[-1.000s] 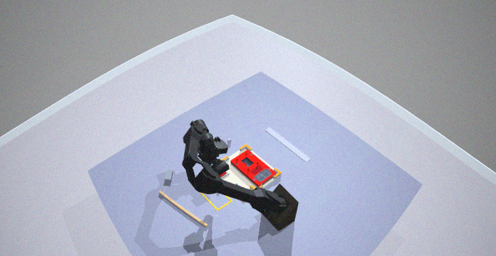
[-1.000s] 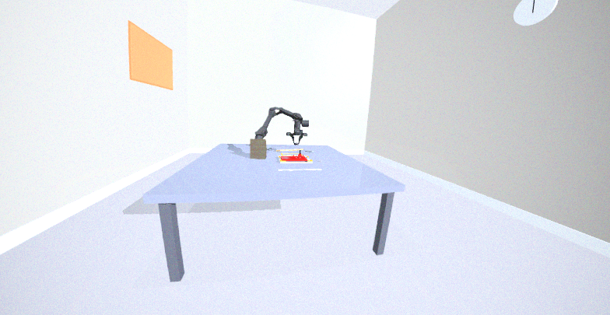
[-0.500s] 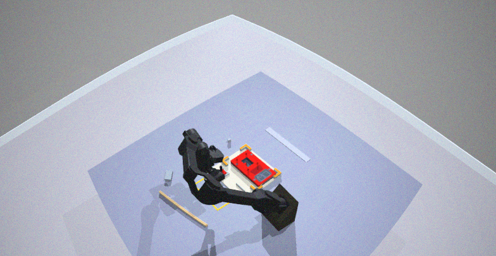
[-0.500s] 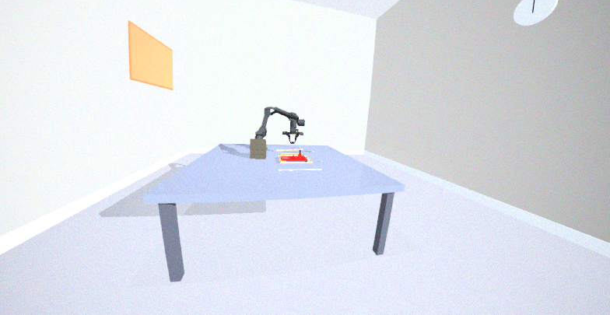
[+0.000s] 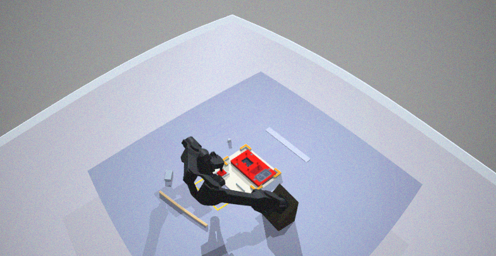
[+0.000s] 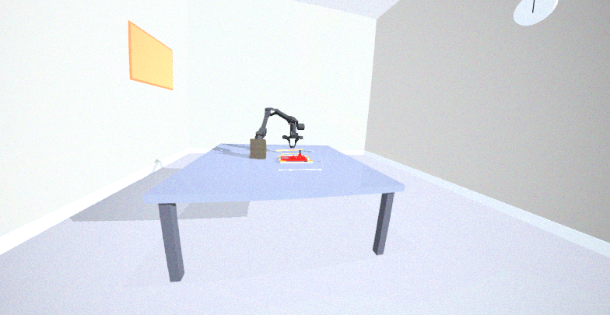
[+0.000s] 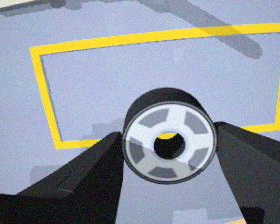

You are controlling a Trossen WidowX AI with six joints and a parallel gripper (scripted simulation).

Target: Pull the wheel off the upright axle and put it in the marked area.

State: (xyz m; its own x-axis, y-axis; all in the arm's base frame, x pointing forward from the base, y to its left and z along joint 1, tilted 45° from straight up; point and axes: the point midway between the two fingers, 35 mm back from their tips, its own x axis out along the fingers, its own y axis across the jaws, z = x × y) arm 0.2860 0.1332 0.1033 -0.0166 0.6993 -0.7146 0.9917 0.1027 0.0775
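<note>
Right now the dark upright axle is 10 cm to the right of my gripper tip, 7 cm ahead of it and 4 cm below it. Round my gripper tip: white strip 46 cm to the right, 7 cm below, 4 cm ahead; wooden stick 17 cm to the left, 7 cm below, 1 cm behind; wheel right at my gripper tip.
</note>
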